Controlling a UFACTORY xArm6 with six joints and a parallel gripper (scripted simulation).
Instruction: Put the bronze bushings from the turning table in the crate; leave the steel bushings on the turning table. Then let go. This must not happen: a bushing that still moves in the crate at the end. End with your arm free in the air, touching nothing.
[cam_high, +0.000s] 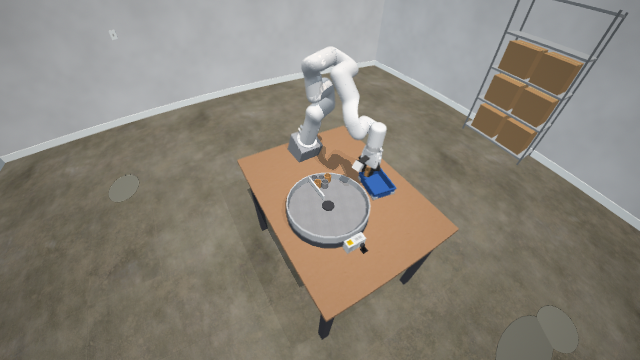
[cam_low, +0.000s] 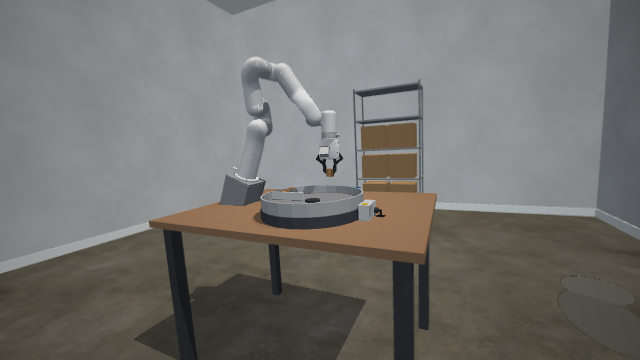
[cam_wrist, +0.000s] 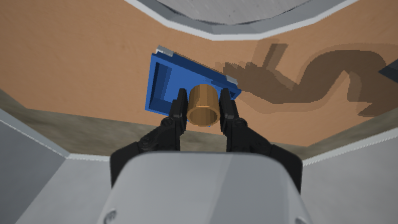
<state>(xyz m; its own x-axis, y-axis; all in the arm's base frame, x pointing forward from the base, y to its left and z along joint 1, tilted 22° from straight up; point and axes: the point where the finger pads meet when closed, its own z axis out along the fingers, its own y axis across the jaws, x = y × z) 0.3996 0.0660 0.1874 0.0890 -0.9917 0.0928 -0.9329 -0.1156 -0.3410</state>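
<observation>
Right now the blue crate is 2 cm ahead of my hand, 9 cm to the left of it and 14 cm below it. The rest, counted from my hand: round grey turning table (2 cm behind, 26 cm to the right, 11 cm below).
</observation>
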